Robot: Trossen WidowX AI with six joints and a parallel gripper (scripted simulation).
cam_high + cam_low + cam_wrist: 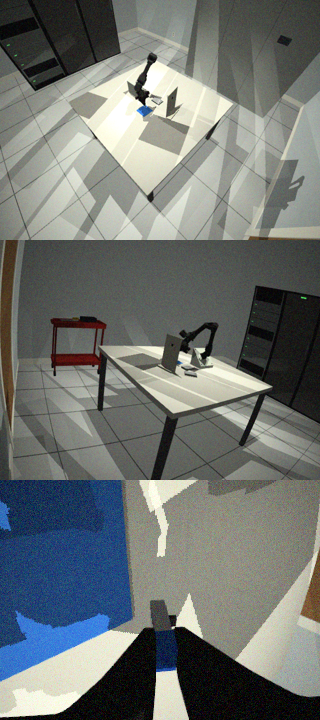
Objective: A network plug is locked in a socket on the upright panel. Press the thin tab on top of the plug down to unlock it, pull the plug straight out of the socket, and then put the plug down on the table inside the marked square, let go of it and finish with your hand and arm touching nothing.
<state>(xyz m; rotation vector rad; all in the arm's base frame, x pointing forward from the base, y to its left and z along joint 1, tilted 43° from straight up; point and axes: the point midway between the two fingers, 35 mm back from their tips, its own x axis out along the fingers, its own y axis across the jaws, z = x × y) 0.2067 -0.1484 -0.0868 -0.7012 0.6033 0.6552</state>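
Now: gripper tip 20 mm past the blue marked square, 10 mm to the right of it and 90 mm above it. The rest, counted from my gripper tip: grey upright panel (220 mm ahead, 140 mm to the left, 40 mm above); network plug (right at my gripper tip).
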